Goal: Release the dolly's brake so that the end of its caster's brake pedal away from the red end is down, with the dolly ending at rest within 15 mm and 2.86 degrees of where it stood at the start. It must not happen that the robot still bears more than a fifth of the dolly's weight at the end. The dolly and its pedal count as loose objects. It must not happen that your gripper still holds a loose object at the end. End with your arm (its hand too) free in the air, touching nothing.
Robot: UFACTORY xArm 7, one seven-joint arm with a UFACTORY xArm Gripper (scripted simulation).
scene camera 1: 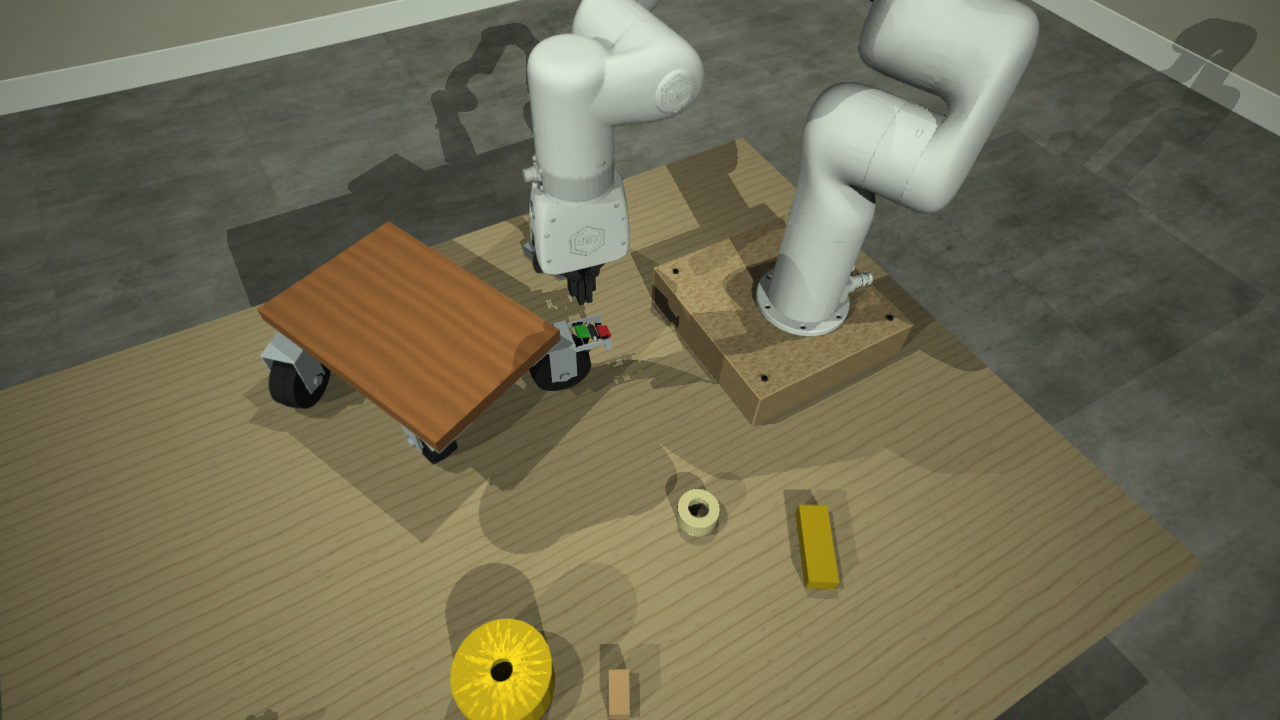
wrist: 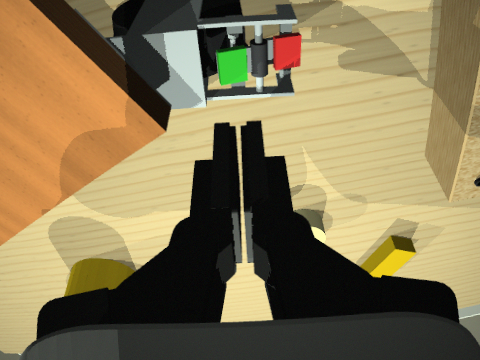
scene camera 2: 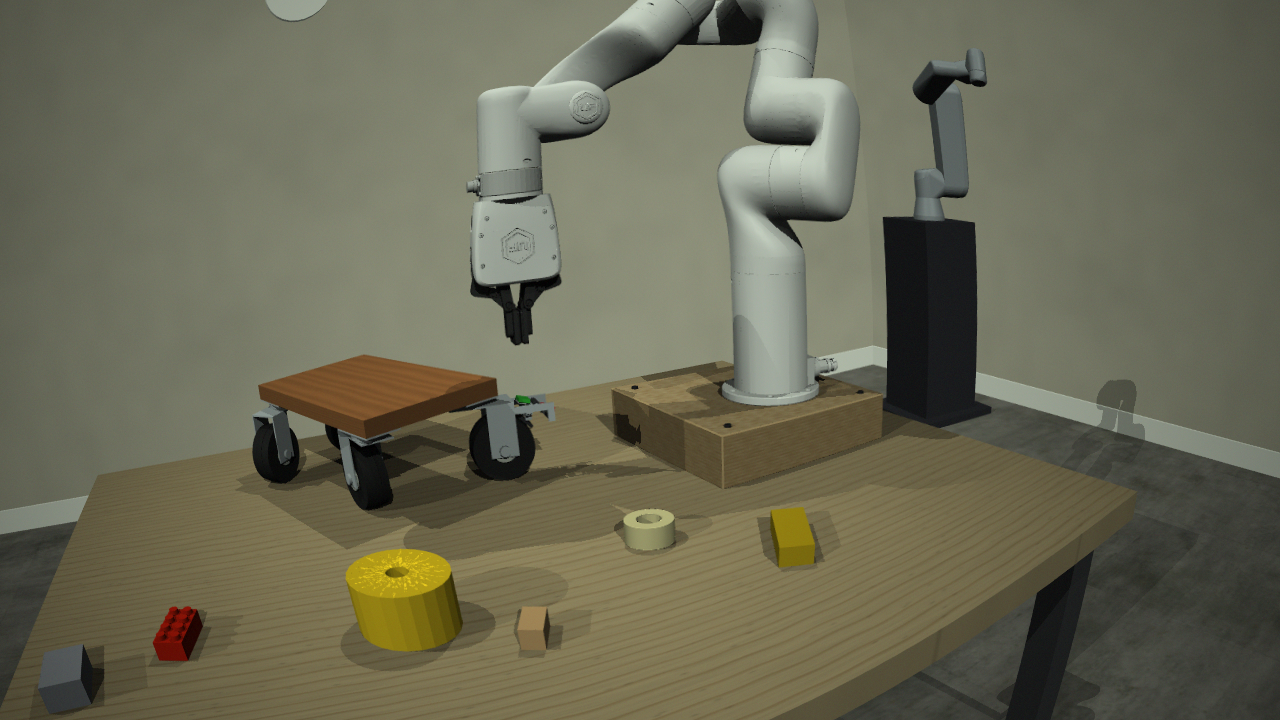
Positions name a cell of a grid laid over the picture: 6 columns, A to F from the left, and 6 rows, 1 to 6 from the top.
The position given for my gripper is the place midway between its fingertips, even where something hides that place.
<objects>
my gripper: scene camera 1 C3; wrist D3; scene camera 2 C3
yellow bar: scene camera 1 D5; wrist E5; scene camera 2 D5
red brick: scene camera 2 A6; not seen in scene camera 1 (out of frame); not seen in the wrist view (out of frame)
</objects>
